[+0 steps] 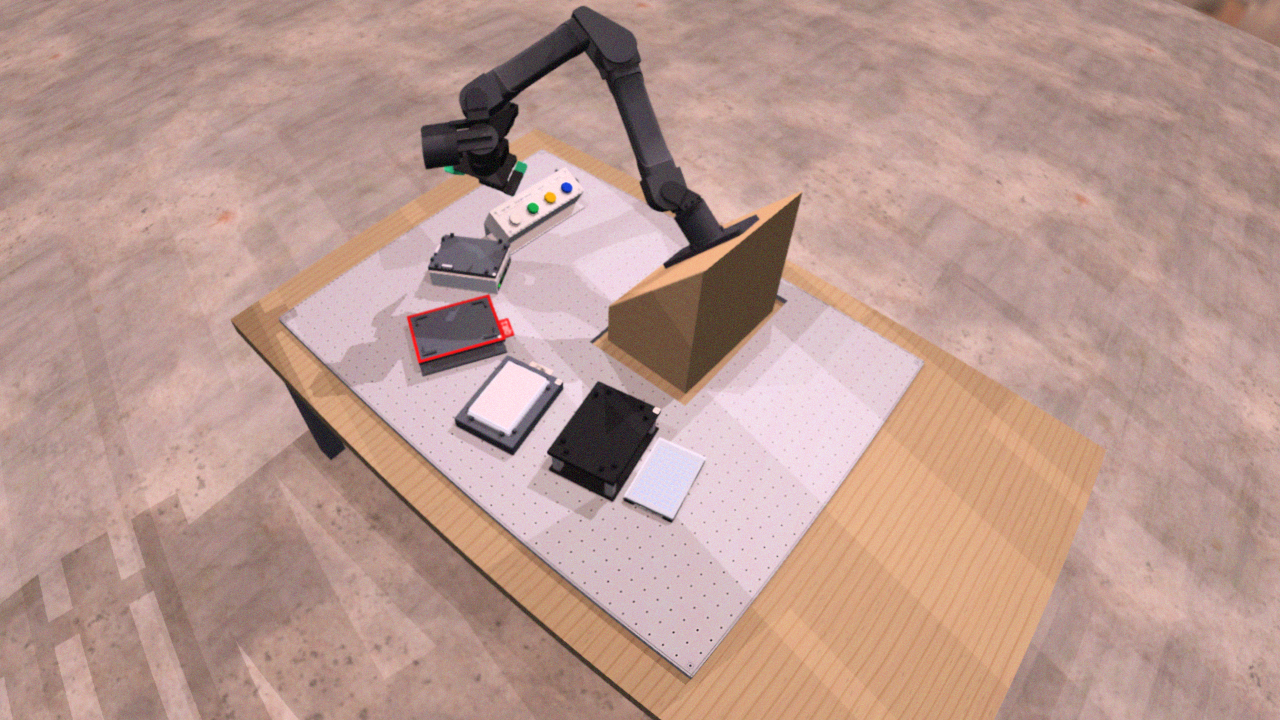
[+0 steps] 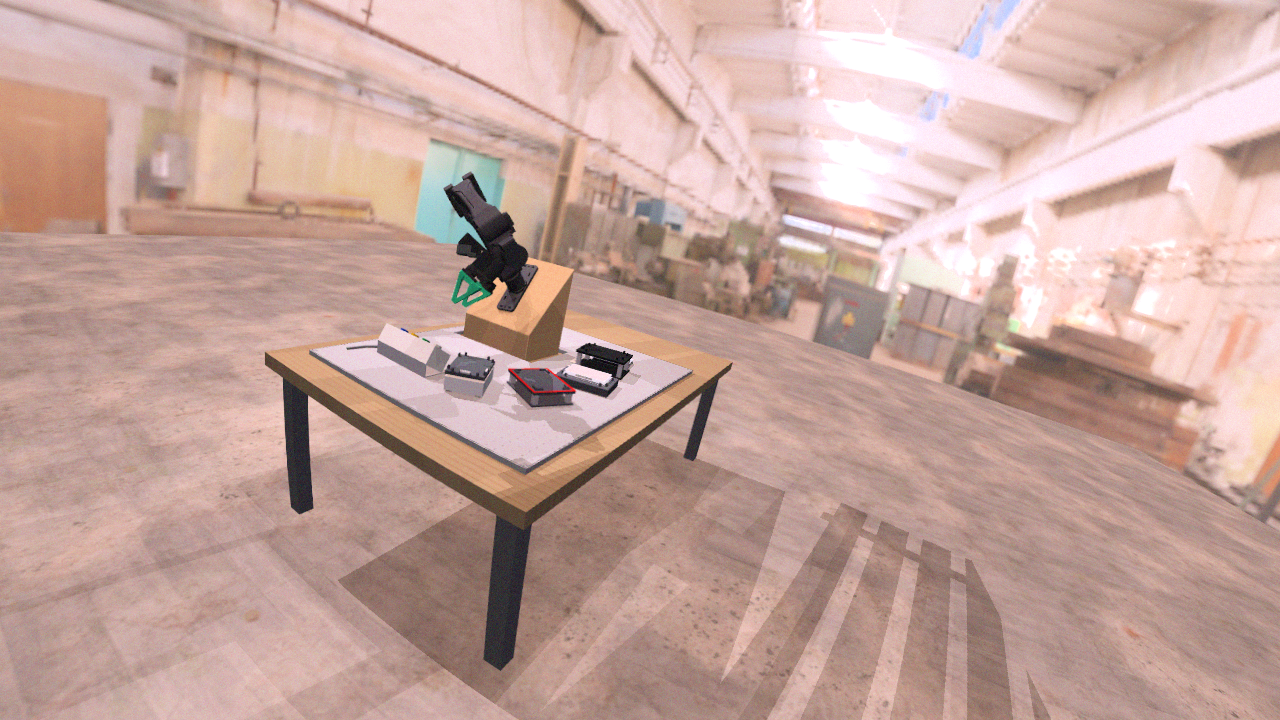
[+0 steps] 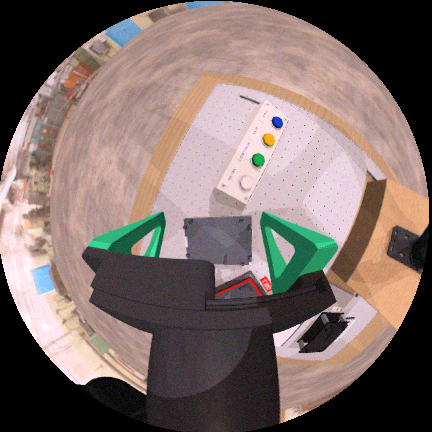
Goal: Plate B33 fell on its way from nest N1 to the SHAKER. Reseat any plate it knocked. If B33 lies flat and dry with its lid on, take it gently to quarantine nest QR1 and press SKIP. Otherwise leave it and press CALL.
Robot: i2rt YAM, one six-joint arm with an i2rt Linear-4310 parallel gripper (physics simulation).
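Frame: origin at the arm's base, x ahead, y left, z up, level; metres.
Seen in the pictures: gripper, between the fingertips: [image 1: 487,180] [image 2: 458,304] [image 3: 212,216]; arm's base, origin of its link: [image 1: 710,244] [image 2: 518,287].
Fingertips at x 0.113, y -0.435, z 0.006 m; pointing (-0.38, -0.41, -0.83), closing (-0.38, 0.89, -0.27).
Pixels of each thing's top centre, then the offset from my fingertips to it. "spot": a spot on its surface instead. Level surfaces: height alone.
- pale plate, centre of its top: [image 1: 665,476] [image 3: 340,331] dz -0.181, dx +0.226, dy +0.589 m
- white-topped plate, centre of its top: [image 1: 508,394] [image 2: 588,372] [image 3: 278,334] dz -0.160, dx +0.271, dy +0.290 m
- dark nest, a spot on its surface: [image 1: 487,435] spot: dz -0.175, dx +0.349, dy +0.312 m
- red-edged nest, centre of its top: [image 1: 454,325] [image 2: 541,377] [image 3: 232,308] dz -0.152, dx +0.220, dy +0.107 m
- panel, centre of its top: [image 3: 252,139] [image 1: 533,191] [image 2: 414,333] dz -0.114, dx -0.136, dy -0.012 m
- yellow SKIP button, centre of its top: [image 3: 268,136] [image 1: 549,194] dz -0.123, dx -0.159, dy +0.013 m
- blue CALL button, centre of its top: [image 1: 566,184] [image 3: 277,119] dz -0.123, dx -0.209, dy +0.018 m
- grey box with a dark top, a spot on its surface: [image 1: 469,257] [image 3: 218,245] [image 2: 475,365] spot: dz -0.143, dx +0.077, dy +0.004 m
- perforated board, height of its surface: dz -0.198 m
- wooden table, height of its surface: dz -0.211 m
My gripper [image 1: 487,168] [image 2: 469,288] [image 3: 212,216] is open and empty, high over the button-panel end of the board. A pale plate [image 1: 665,479] lies flat on the board beside a black raised stand [image 1: 605,434] [image 2: 605,351] [image 3: 325,332]; its label is unreadable. A white-topped plate [image 1: 510,396] [image 2: 588,376] sits on a dark nest [image 1: 487,435]. The red-edged nest [image 1: 457,328] [image 2: 540,381] [image 3: 240,288] bears no plate. The panel [image 1: 501,222] [image 2: 407,349] [image 3: 231,186] has a yellow SKIP button [image 1: 549,197] [image 3: 268,140] and a blue CALL button [image 1: 566,187] [image 3: 277,122].
A grey box with a dark top [image 1: 469,257] [image 2: 469,367] [image 3: 218,241] stands between the panel and the red-edged nest. The wooden arm mount [image 1: 698,331] [image 2: 519,331] [image 3: 370,280] rises at the board's side. The perforated board [image 1: 769,501] lies on the wooden table [image 1: 966,501].
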